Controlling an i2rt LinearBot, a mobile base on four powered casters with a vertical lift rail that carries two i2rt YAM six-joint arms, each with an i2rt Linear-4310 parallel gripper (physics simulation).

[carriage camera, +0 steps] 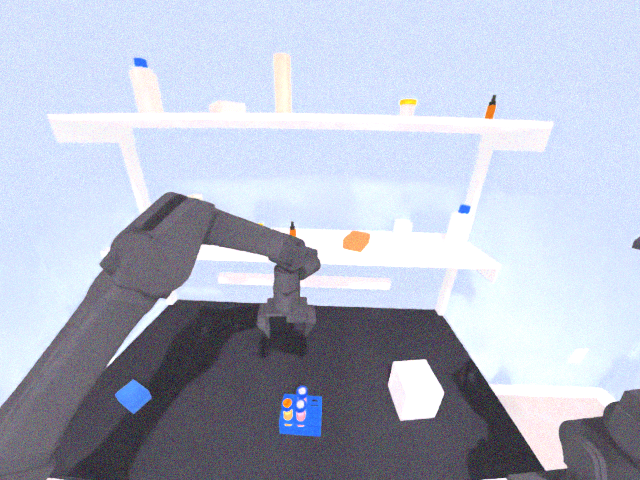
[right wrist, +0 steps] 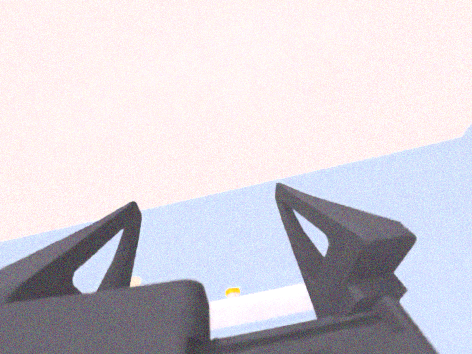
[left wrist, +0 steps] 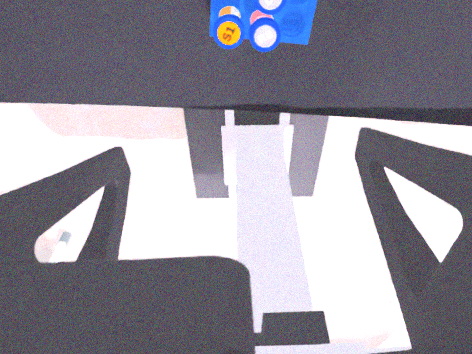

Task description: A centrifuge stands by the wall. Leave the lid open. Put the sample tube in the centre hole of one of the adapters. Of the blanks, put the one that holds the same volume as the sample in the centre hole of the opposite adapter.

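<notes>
My left gripper (left wrist: 240, 149) is visible, as is my right gripper (right wrist: 208, 199).
</notes>
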